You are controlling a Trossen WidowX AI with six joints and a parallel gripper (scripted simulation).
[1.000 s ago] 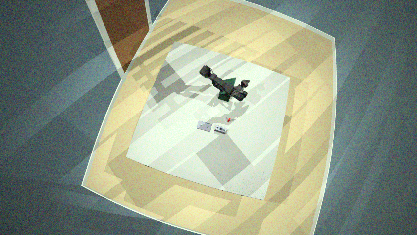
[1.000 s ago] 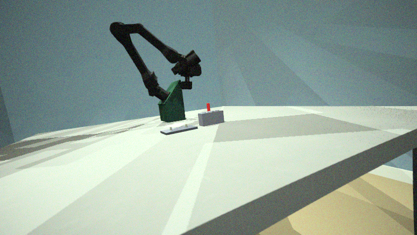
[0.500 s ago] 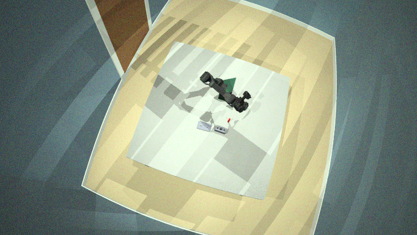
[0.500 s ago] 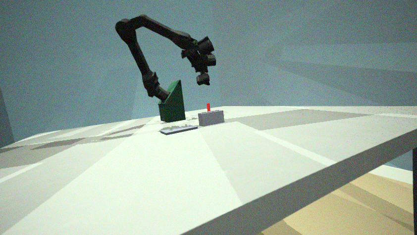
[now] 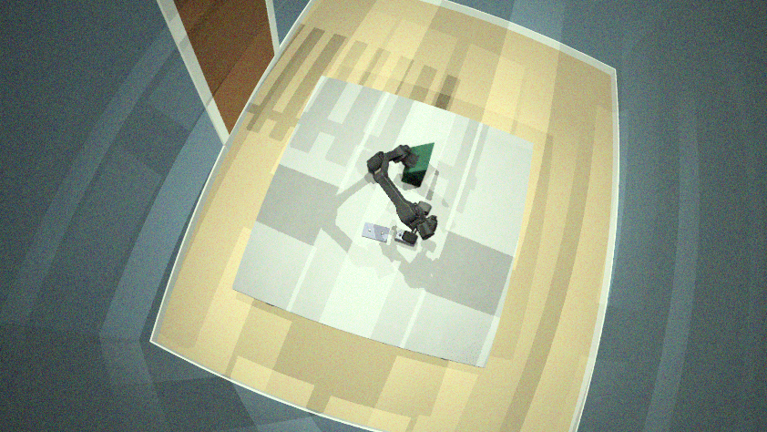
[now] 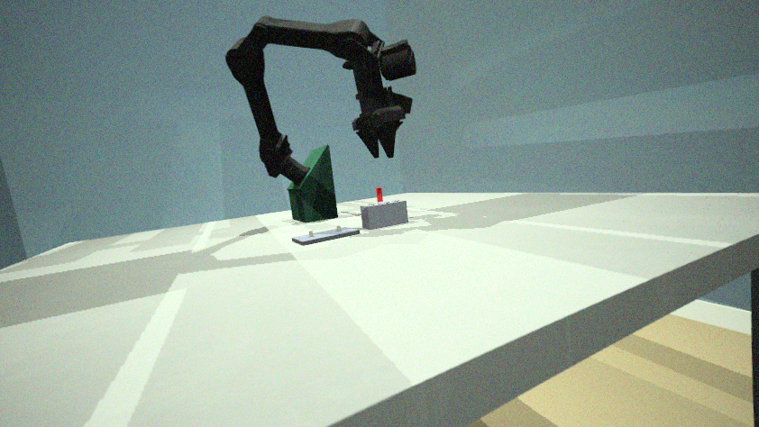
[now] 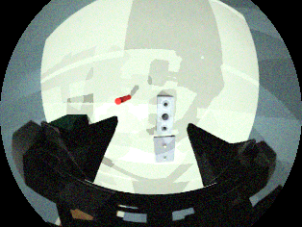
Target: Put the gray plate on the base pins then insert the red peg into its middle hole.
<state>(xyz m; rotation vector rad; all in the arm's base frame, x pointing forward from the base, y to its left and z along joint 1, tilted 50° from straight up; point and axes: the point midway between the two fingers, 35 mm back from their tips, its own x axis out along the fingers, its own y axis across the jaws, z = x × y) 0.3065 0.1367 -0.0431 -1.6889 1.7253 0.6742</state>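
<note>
Now: the gray plate 11 cm below my gripper tip, 3 cm ahead of it and 2 cm to the right of it. Also, from my gripper tip: red peg: 11 cm below, 8 cm behind, 1 cm to the left; base: 17 cm to the right, 14 cm below, 4 cm ahead.
</note>
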